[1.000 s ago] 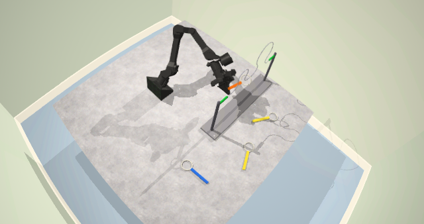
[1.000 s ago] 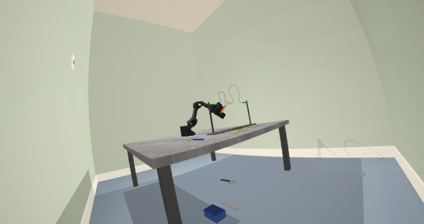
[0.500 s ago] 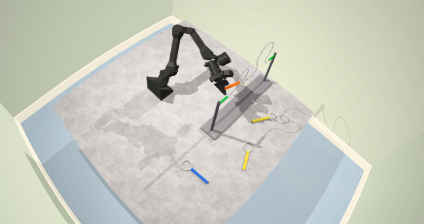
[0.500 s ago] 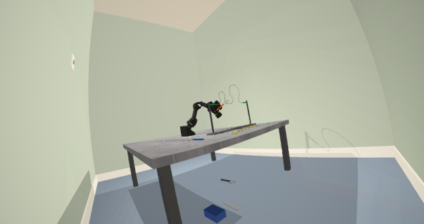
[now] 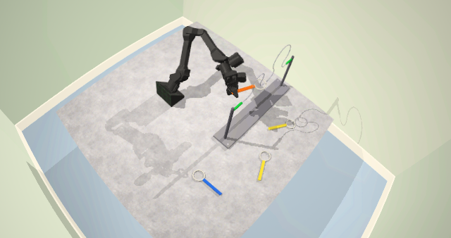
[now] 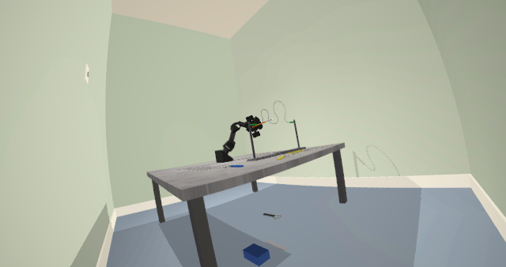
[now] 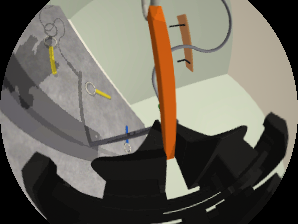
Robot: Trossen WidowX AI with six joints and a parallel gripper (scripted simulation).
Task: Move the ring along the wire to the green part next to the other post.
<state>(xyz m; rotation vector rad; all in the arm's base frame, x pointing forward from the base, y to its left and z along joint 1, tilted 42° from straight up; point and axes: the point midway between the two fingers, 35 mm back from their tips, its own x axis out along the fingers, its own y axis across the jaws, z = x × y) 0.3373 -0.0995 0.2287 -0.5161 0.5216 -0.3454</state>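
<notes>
The orange-handled ring lies 80 mm to the left of my gripper tip, 30 mm ahead of it and 20 mm above it. From my gripper tip the other things lie so: blue-handled ring 360 mm to the right, 260 mm below, 90 mm ahead; then blue box 730 mm below, 440 mm to the right, 260 mm ahead.
</notes>
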